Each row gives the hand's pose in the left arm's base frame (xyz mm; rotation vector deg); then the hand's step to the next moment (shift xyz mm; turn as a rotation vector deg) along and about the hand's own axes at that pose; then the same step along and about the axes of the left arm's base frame.
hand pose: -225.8 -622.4 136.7 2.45 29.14 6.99
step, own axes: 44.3 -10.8 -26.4 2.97 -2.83 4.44
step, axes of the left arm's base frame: 26.6 -4.8 -45.2 5.04 -2.48 2.24
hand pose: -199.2 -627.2 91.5 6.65 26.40 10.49
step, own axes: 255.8 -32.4 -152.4 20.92 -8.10 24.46
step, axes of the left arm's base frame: 161.1 30.5 -250.7 30.66 -5.41 11.51
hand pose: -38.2 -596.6 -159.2 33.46 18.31 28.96
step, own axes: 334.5 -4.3 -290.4 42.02 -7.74 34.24
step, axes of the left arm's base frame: 156.9 304.8 -280.6 52.20 1.85 16.41
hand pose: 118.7 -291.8 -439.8 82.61 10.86 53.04
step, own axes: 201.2 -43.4 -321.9 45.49 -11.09 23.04
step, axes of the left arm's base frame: -51.6 378.3 -14.4 48.88 13.02 12.83
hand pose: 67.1 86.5 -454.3 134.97 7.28 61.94
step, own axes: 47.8 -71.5 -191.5 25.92 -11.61 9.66
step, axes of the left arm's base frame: -97.4 158.2 97.8 26.04 13.42 6.46
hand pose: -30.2 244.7 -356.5 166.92 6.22 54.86
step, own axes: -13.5 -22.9 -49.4 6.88 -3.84 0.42
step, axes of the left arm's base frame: -41.2 23.9 29.6 5.60 4.42 3.37
